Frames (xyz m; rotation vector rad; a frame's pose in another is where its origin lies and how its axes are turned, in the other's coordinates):
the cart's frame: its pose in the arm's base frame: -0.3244 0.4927 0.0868 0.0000 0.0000 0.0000
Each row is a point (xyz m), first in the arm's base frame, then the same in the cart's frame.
Working: the arm's base frame: its pose in the cart's frame: 0.3244 -0.4927 -0.0868 0.0000 0.0000 0.0000

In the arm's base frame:
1: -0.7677 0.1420 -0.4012
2: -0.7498 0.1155 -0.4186
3: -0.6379 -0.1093 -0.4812
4: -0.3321 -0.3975 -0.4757
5: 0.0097 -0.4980 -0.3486
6: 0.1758 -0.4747 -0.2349
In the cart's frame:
1: -0.4433 -0.3507 -0.4880
2: -0.4254 -0.3772 -0.5054
3: -0.3135 -0.6020 -0.5680
4: -0.0077 -0.8902 -0.5625
5: 0.3341 -0.9907 -0.4354
6: 0.5002 -0.9674 -0.3217

